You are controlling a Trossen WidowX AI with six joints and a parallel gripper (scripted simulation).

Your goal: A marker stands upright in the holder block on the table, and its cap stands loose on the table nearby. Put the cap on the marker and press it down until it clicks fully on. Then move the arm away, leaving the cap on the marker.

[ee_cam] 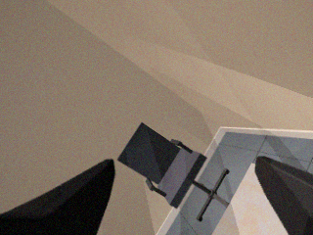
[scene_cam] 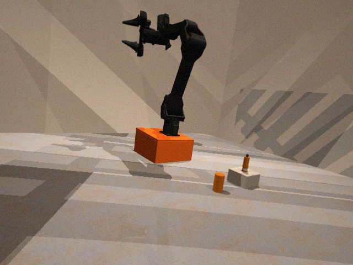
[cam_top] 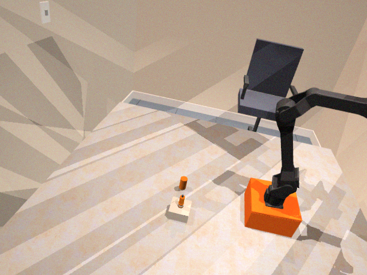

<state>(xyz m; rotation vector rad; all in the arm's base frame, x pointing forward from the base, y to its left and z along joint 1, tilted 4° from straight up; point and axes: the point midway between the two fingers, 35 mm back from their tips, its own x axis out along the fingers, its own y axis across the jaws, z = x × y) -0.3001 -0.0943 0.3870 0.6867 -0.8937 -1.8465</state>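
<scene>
Now: gripper tip 63 cm short of the orange cap, 6 cm to the right of it and 47 cm above it. The rest, counted from my gripper tip: pale holder block 62 cm ahead, 20 cm to the left, 48 cm below.
</scene>
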